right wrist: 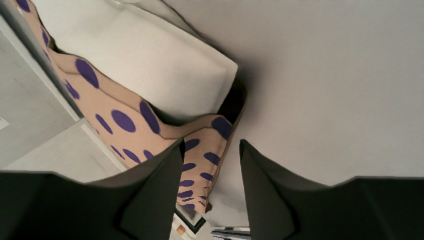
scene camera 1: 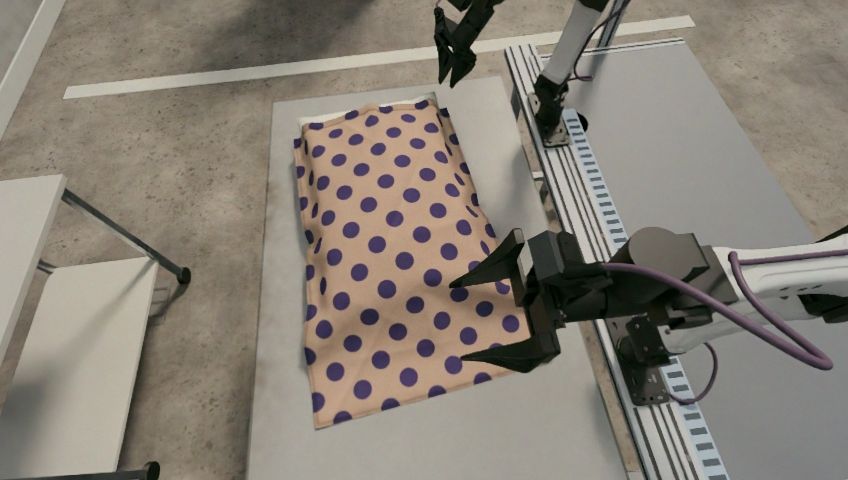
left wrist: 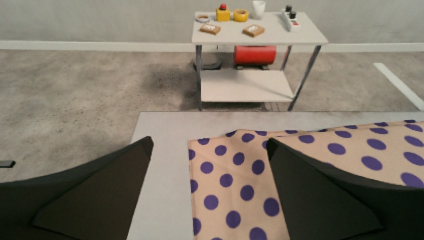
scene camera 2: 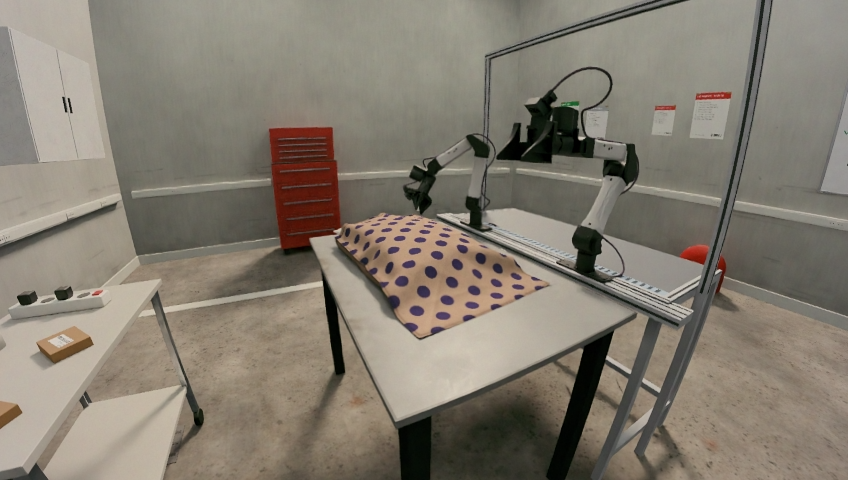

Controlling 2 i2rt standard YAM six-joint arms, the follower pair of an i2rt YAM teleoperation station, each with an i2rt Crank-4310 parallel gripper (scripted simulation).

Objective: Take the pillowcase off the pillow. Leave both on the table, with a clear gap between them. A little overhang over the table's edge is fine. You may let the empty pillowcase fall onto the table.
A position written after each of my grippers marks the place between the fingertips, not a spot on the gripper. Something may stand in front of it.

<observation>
In view: my left gripper (scene camera 1: 454, 320), my right gripper (scene camera 1: 445, 85), a white pillow (right wrist: 159, 57) and a pillowcase (scene camera 1: 389, 208).
The pillowcase also shows in the right wrist view (right wrist: 126, 123), in the left wrist view (left wrist: 231, 181) and in scene camera 2 (scene camera 2: 435, 277). My left gripper also shows in the left wrist view (left wrist: 210, 140) and in scene camera 2 (scene camera 2: 508, 157). My right gripper is seen too in the right wrist view (right wrist: 212, 141).
</observation>
